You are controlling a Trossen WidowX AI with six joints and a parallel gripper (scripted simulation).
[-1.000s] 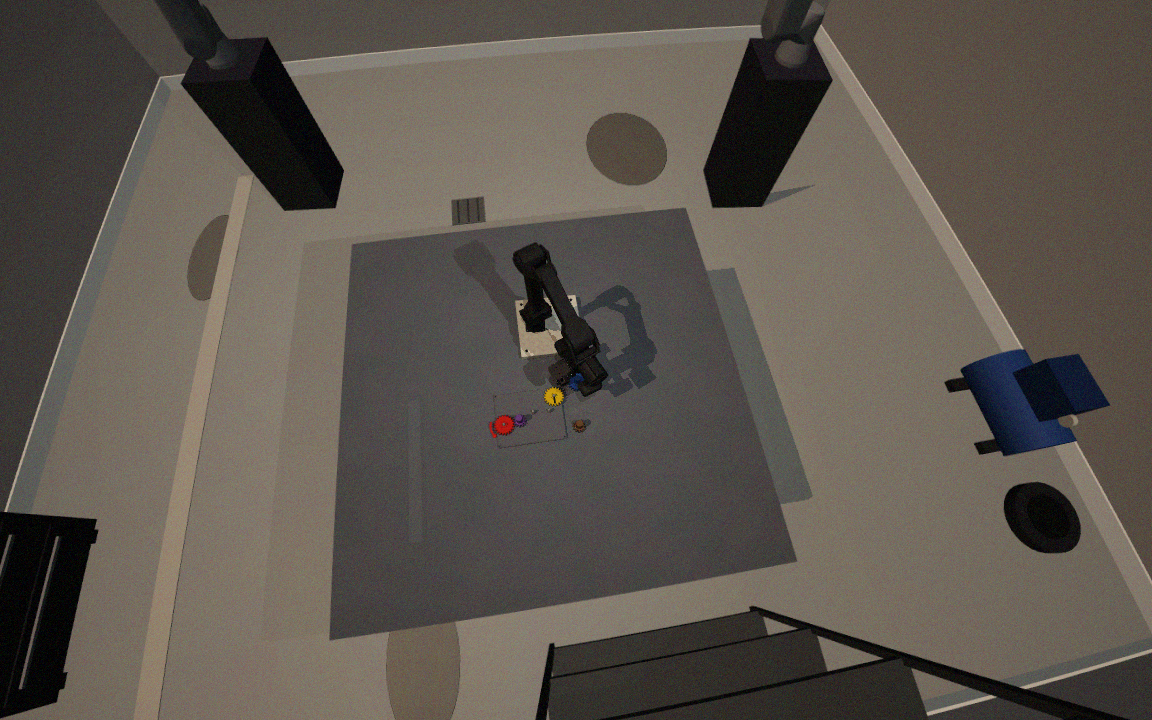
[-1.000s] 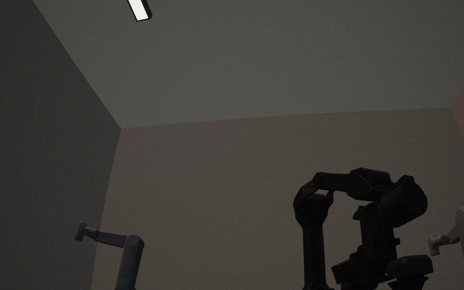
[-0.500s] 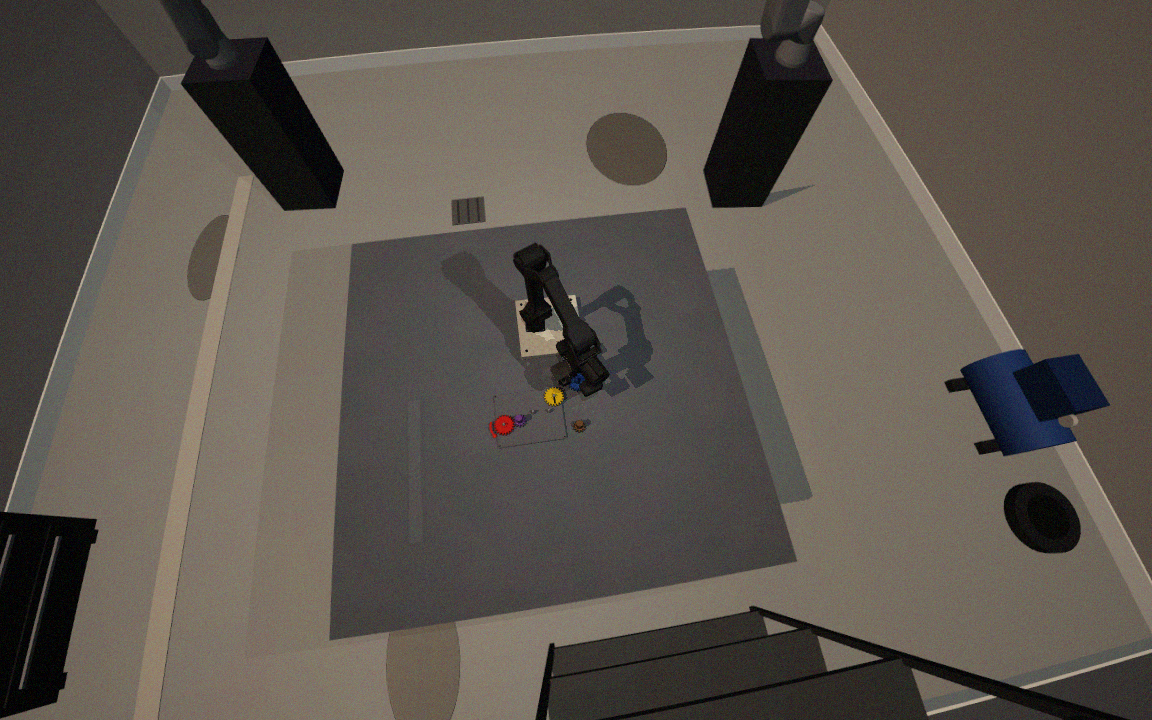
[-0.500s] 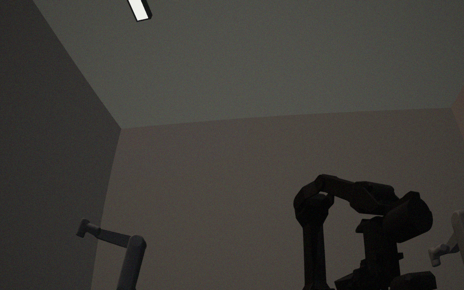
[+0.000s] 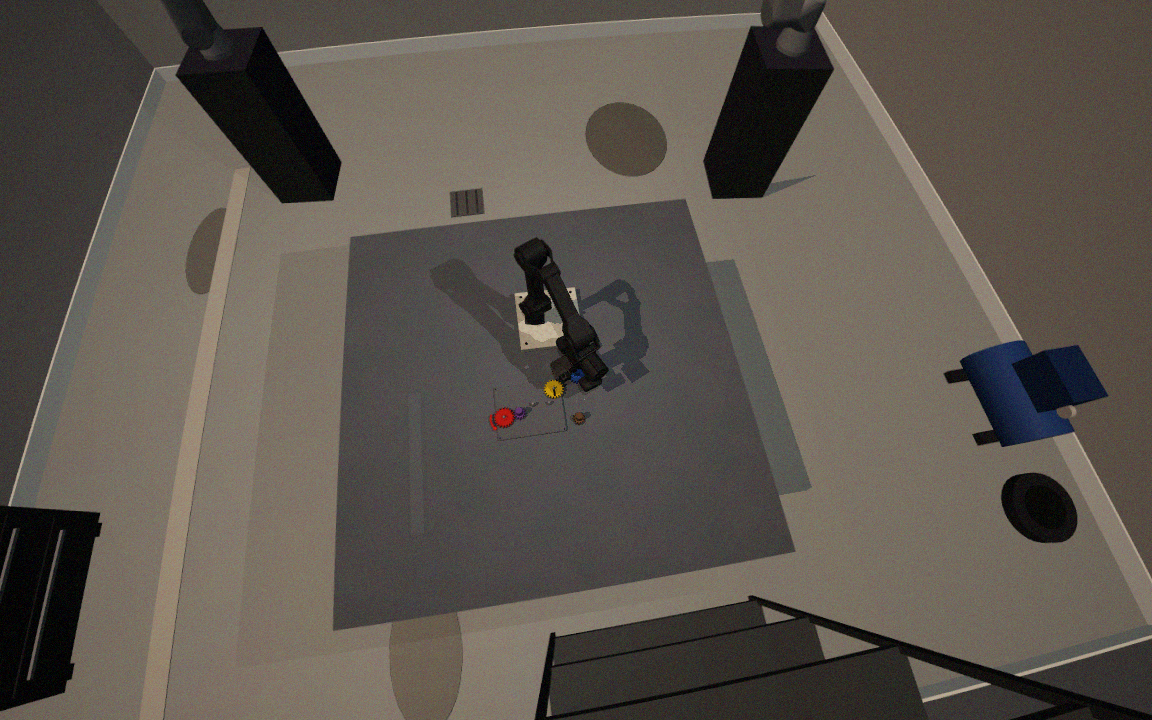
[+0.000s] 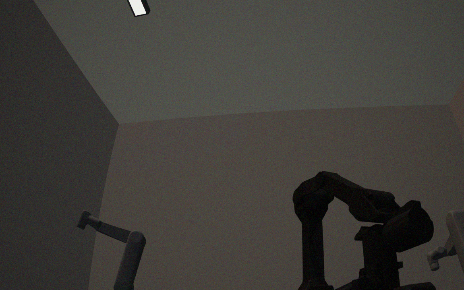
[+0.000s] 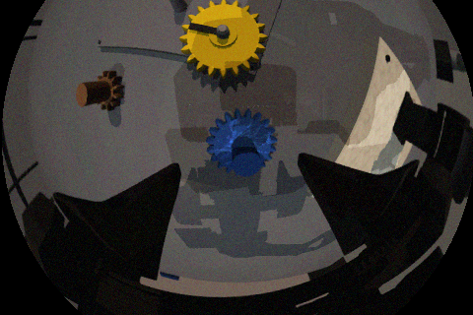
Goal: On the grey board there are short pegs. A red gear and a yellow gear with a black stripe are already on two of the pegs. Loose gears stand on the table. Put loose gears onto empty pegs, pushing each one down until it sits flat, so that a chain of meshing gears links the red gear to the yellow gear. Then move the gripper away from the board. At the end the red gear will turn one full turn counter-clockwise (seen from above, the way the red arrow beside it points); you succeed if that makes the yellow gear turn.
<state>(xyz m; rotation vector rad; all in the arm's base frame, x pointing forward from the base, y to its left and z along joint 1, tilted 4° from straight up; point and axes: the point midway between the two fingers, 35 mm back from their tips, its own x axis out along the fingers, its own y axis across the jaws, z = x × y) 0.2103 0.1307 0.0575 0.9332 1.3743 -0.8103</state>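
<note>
The blue gear lies 20 mm below my gripper tip. Also, from my gripper tip: brown gear (150 mm ahead, 10 mm to the right, 20 mm below); then yellow gear (50 mm ahead, 80 mm to the right, 20 mm below); then purple gear (120 mm ahead, 190 mm to the right, 10 mm below).
</note>
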